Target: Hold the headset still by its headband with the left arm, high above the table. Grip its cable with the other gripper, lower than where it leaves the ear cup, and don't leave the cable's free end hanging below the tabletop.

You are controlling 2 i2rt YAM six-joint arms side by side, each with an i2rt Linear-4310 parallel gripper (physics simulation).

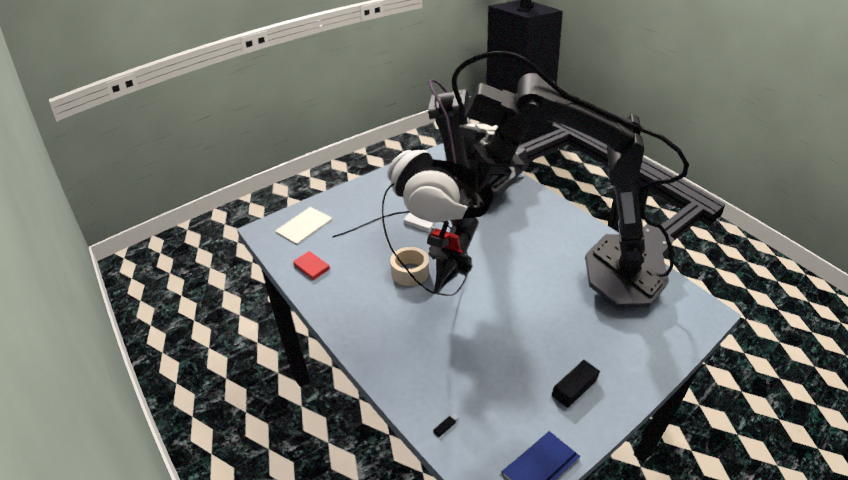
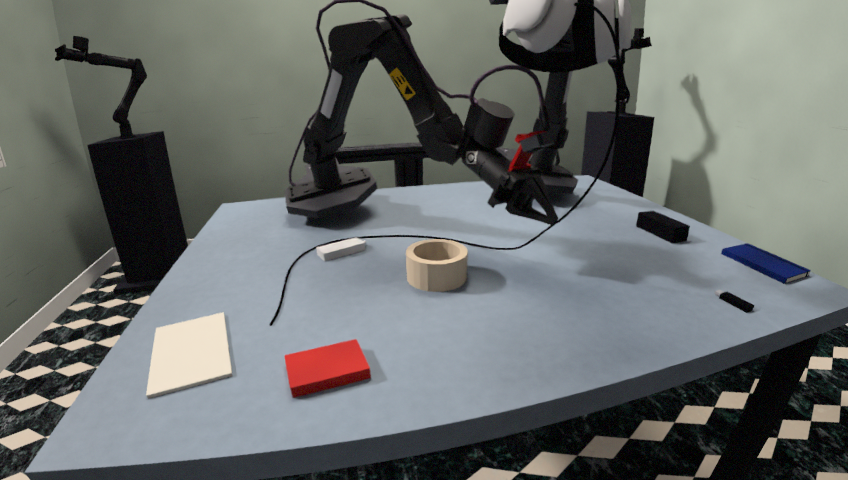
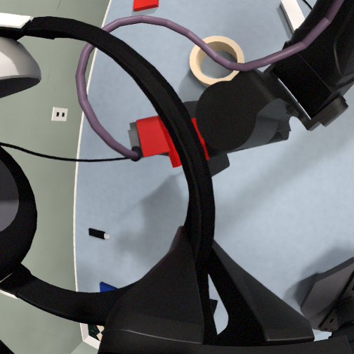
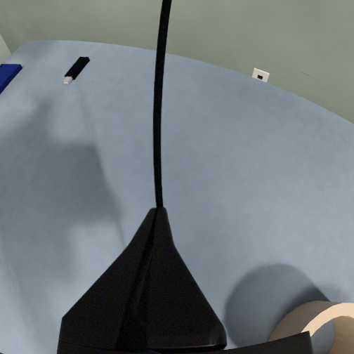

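Where they show: left gripper, fingertip midpoint: (image 1: 479,190) (image 2: 536,65); right gripper, fingertip midpoint: (image 1: 435,292) (image 2: 555,222); left arm's base, link origin: (image 1: 627,267); right arm's base, link origin: (image 2: 328,185).
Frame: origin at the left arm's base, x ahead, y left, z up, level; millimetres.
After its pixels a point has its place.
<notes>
The white and black headset (image 1: 431,193) @(x 500, y -205, z 354 mm) (image 2: 538,26) @(x 481, y -331, z 310 mm) hangs high above the table (image 1: 380,333) @(x 570, y -316, z -72 mm) (image 2: 476,339) @(x 559, y -441, z -72 mm). My left gripper (image 3: 189,237) is shut on its black headband (image 3: 200,200). The black cable (image 1: 382,217) @(x 563, y -278, z 291 mm) (image 2: 617,89) @(x 561, y -268, z 236 mm) (image 3: 65,159) (image 4: 158,115) curves down from an ear cup. My right gripper (image 1: 438,289) @(x 445, y -256, z 27 mm) (image 2: 554,221) @(x 445, y -256, z 27 mm) (image 4: 159,214) is shut on the cable, well below the ear cup and above the tabletop. Beyond the fingers the cable runs behind the tape ring, and its free end rests on the tabletop near the cream pad.
The tape ring (image 1: 407,275) @(x 413, y -399, z -36 mm) (image 2: 436,274) @(x 425, y -450, z -42 mm) stands near the right gripper. A white bar (image 2: 341,249) @(x 240, y -576, z -59 mm) touches or nearly touches the cable. The cream pad (image 2: 190,353) @(x 492, y -806, z -67 mm), a red box (image 2: 327,366) @(x 573, y -631, z -57 mm), a black box (image 2: 662,226) @(x 378, y 85, z -45 mm), a blue book (image 2: 764,262) @(x 571, y 171, z -60 mm) and a small black stick (image 2: 735,300) @(x 638, y -24, z -64 mm) lie around.
</notes>
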